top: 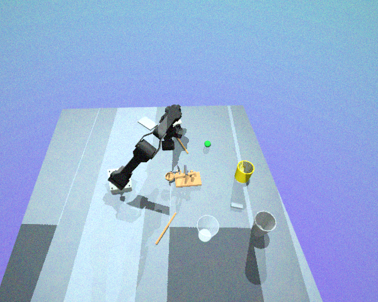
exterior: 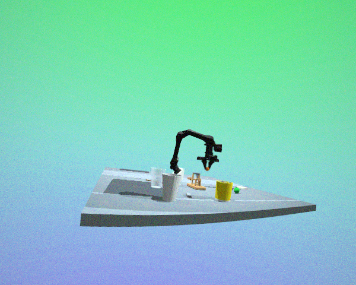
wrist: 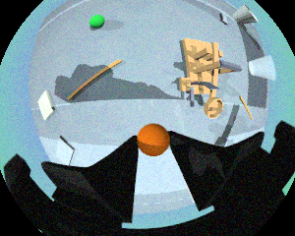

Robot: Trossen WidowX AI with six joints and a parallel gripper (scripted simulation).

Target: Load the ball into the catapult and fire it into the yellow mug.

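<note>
Now: the wooden catapult 13 cm to the right of my gripper tip, 8 cm below it and 6 cm ahead of it. Also, from my gripper tip: green ball (26 cm ahead, 11 cm below, 10 cm to the left); then yellow mug (41 cm ahead, 16 cm to the right, 10 cm below); then orange ball (1 cm above).
</note>
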